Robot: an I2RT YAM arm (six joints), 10 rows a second.
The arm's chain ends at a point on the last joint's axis. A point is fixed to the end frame.
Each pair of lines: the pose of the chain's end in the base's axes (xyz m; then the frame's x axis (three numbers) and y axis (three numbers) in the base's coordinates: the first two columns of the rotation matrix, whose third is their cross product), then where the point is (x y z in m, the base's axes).
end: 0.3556 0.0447 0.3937 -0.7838 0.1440 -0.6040 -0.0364 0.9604 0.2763
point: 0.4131 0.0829 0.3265
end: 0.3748 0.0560 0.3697 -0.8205 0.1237 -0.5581 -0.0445 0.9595 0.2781
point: 0.4274 0.0955 0.2993
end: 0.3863 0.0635 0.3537 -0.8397 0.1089 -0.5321 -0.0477 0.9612 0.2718
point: 0.4361 0.1031 0.2813
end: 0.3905 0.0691 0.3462 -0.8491 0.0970 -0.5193 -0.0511 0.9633 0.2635
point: 0.4388 0.1084 0.2727
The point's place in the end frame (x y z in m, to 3 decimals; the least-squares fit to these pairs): 0.001 0.016 0.095
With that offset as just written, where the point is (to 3 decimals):
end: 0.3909 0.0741 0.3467 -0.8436 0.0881 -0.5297 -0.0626 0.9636 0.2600
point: 0.440 0.114 0.274
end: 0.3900 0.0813 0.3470 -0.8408 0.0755 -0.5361 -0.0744 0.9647 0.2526
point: 0.439 0.121 0.274
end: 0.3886 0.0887 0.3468 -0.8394 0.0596 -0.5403 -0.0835 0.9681 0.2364
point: 0.437 0.127 0.273
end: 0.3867 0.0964 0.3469 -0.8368 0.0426 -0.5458 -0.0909 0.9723 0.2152
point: 0.436 0.134 0.273
